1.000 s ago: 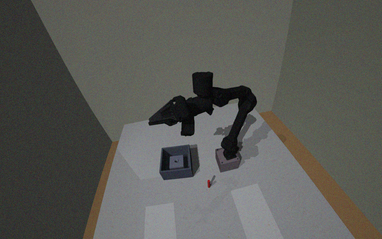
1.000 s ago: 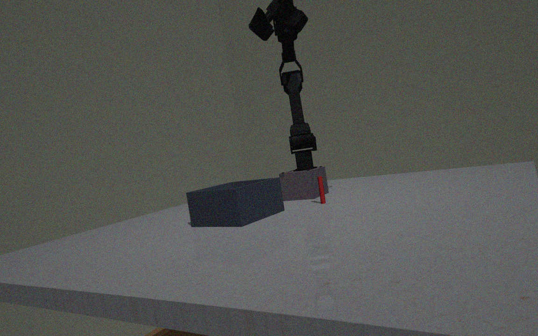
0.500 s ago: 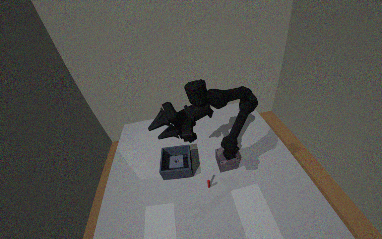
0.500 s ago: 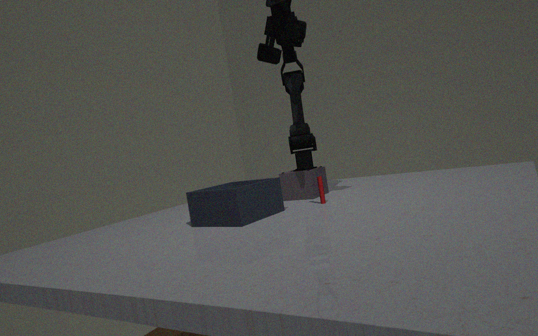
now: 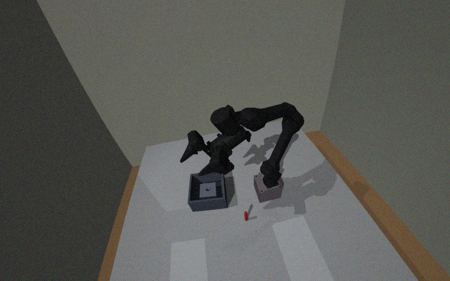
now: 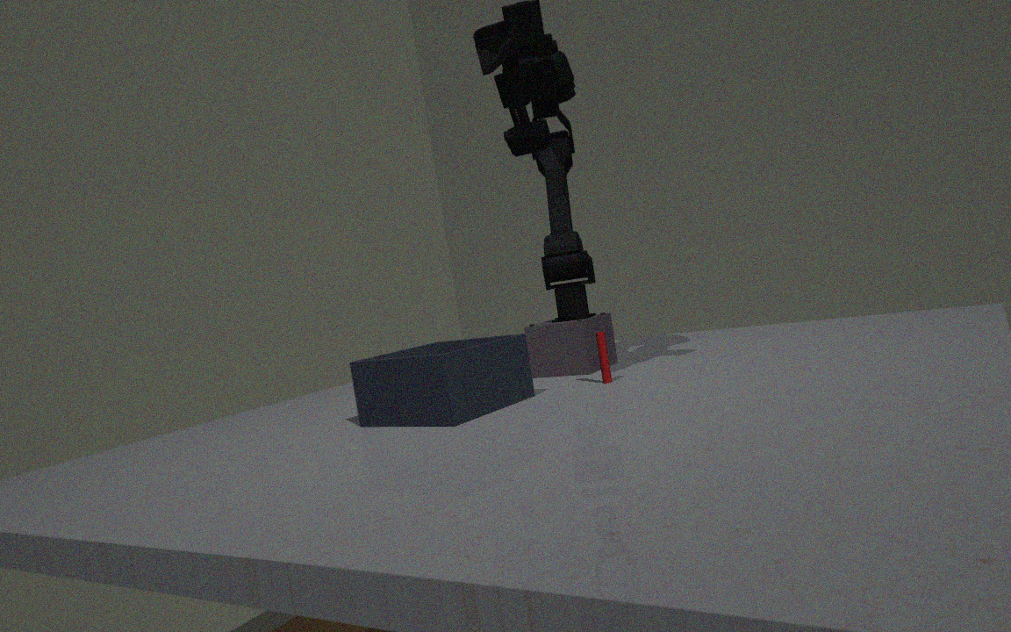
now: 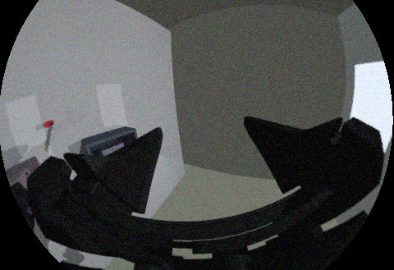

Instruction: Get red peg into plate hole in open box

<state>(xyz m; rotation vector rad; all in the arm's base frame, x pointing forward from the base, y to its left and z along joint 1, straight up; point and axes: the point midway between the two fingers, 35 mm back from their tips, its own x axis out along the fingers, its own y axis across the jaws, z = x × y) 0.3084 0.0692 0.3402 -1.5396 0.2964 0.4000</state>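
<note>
Now: the red peg 16 cm behind my gripper tip, 4 cm to the left of it and 38 cm below it. The rest, counted from my gripper tip: blue-grey box (1 cm behind, 17 cm to the right, 39 cm below); light plate (1 cm behind, 17 cm to the right, 37 cm below).
</note>
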